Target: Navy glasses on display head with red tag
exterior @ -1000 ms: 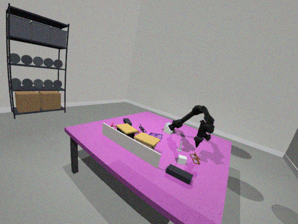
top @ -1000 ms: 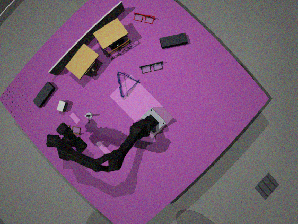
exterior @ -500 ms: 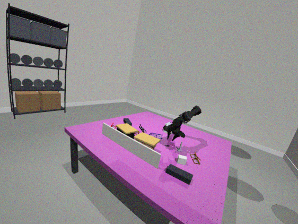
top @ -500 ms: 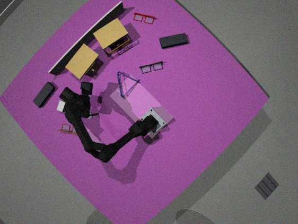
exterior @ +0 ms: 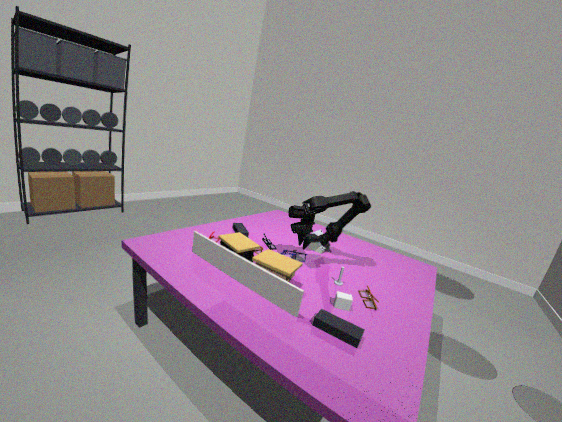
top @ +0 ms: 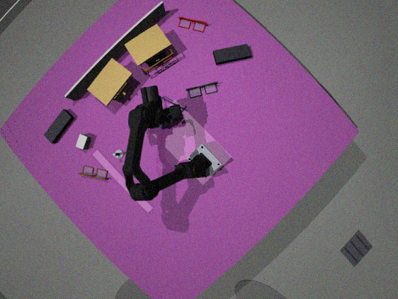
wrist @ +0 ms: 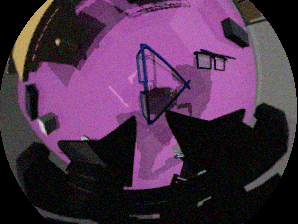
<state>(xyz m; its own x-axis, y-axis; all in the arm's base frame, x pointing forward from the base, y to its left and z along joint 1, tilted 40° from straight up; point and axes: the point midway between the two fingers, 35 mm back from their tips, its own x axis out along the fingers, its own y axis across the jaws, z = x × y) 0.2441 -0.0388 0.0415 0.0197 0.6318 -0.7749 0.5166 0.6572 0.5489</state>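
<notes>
Now: the small grey stand 24 cm to the left of my gripper tip, 5 cm below it and 4 cm ahead of it. The rest, counted from my gripper tip: tan display head: 25 cm ahead, 4 cm to the left, 2 cm below; white cube: 32 cm to the left, 20 cm ahead, 5 cm below; white board: 38 cm ahead, 7 cm to the right, 2 cm below.
</notes>
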